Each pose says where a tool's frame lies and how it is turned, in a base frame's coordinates. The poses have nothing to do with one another.
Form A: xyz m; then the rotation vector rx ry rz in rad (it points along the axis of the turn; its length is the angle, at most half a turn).
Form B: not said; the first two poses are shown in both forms.
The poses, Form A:
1: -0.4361 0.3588 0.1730 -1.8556 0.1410 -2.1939
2: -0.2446 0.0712 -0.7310 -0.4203 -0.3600 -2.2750
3: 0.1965 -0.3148 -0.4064 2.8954 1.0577 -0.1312
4: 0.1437 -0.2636 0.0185 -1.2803 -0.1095 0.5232
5: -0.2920 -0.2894 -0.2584 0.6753 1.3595 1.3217
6: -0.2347 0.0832 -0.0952 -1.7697 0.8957 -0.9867
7: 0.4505 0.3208 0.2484 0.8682 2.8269 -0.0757
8: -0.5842 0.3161 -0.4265 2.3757 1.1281 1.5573
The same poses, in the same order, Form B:
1: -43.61 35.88 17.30 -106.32 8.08 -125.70
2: -24.46 7.12 -73.10 -24.08 -20.63 -130.35
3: 19.65 -31.48 -40.64 165.89 60.60 -7.52
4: 14.37 -26.36 1.85 -73.36 -6.27 29.98
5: -29.20 -28.94 -25.84 38.69 77.89 75.73
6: -23.47 8.32 -9.52 -101.40 51.32 -56.53
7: 45.05 32.08 24.84 49.74 161.97 -4.34
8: -58.42 31.61 -42.65 136.12 64.64 89.23
